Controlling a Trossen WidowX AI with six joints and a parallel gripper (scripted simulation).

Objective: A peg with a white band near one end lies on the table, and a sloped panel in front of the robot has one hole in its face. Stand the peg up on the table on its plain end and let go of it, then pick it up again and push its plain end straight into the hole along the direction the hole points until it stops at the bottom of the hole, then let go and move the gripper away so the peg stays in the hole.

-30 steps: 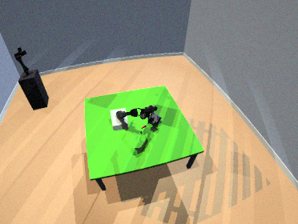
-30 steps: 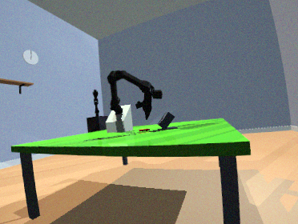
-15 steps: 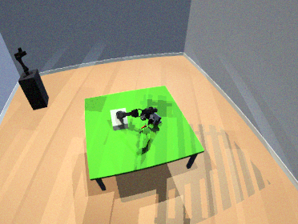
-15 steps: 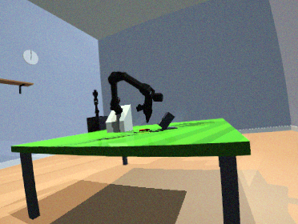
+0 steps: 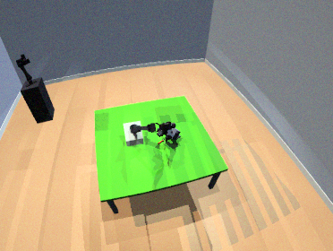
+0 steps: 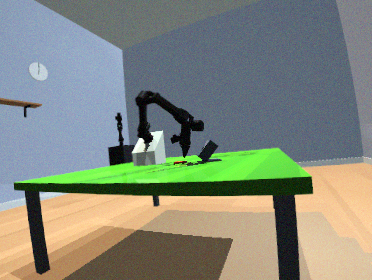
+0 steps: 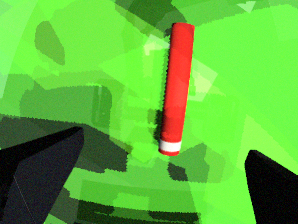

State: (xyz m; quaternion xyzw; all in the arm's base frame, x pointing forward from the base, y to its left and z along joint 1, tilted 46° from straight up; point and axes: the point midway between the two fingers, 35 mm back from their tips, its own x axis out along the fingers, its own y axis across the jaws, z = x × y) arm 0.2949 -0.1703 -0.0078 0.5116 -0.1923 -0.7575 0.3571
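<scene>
The red peg is 3 cm below my gripper tip and 1 cm behind it. The rest, counted from my gripper tip: sloped panel: 13 cm ahead, 4 cm to the left, 2 cm above.
</scene>
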